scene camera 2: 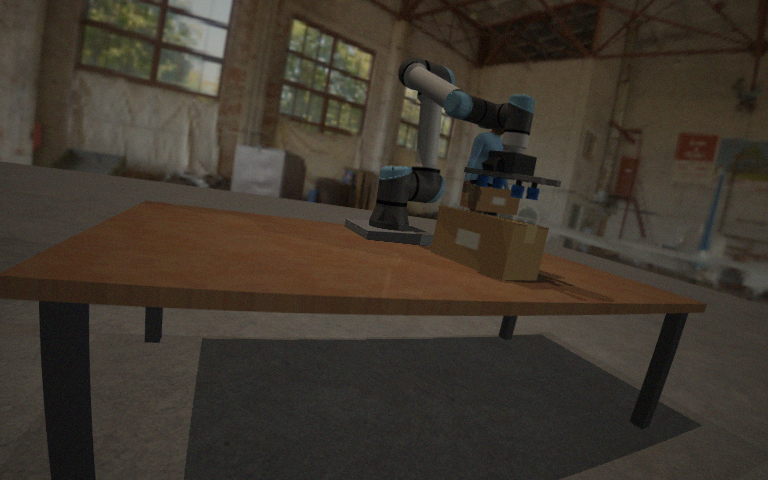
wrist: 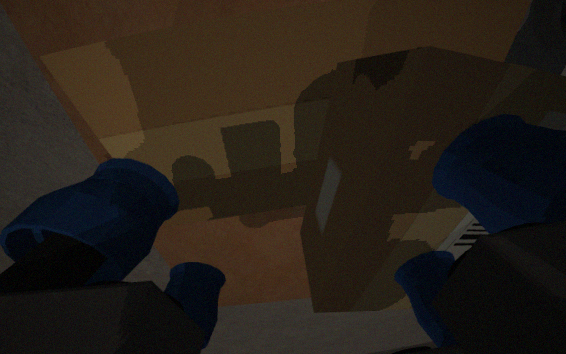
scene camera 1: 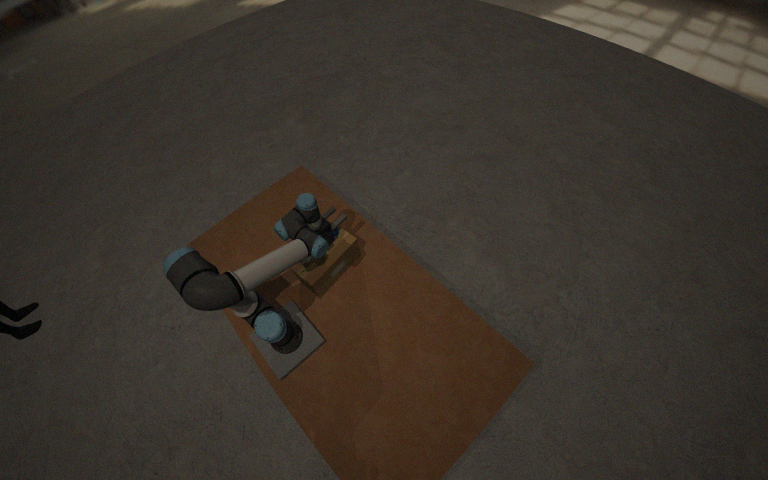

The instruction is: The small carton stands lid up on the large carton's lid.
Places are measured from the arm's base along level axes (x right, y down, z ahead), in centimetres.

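Where they show: end effector, tool point: [scene camera 2: 505, 194] [wrist: 298, 228]; arm's base, origin of the base link: [scene camera 2: 388, 226] [scene camera 1: 286, 337].
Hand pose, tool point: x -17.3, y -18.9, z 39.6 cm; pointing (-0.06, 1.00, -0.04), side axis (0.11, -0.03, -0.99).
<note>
Things, the pixels of their top centre, and the offset from my tool point. Level surfaces: height alone.
- small carton, middle of its top: [wrist: 449, 257] [scene camera 2: 492, 185] dx -0.6, dy -2.2, dz -7.3 cm
- large carton, middle of its top: [wrist: 305, 134] [scene camera 2: 490, 215] [scene camera 1: 323, 252] dx +2.5, dy +7.1, dz -1.6 cm
- wooden table, its level: dy +22.6 cm
The small carton [scene camera 2: 490, 198] [wrist: 367, 197] hangs lid up under my suction gripper [scene camera 2: 508, 187] [scene camera 1: 332, 226], with the two rear blue cups on its lid and the front two past its edge. It sits at or just above the lid of the large carton [scene camera 2: 489, 245] [scene camera 1: 327, 271] [wrist: 222, 70], towards that lid's far end. I cannot tell whether the two touch. In the overhead view the arm's wrist hides most of the small carton. The large carton stands on the wooden table [scene camera 2: 287, 257] [scene camera 1: 411, 362], beside the arm's base.
The arm's grey base plate [scene camera 2: 382, 233] [scene camera 1: 287, 359] lies on the table beside the large carton. A dark mat [scene camera 2: 382, 410] covers the floor in front of the table. Crates and windows stand far behind.
</note>
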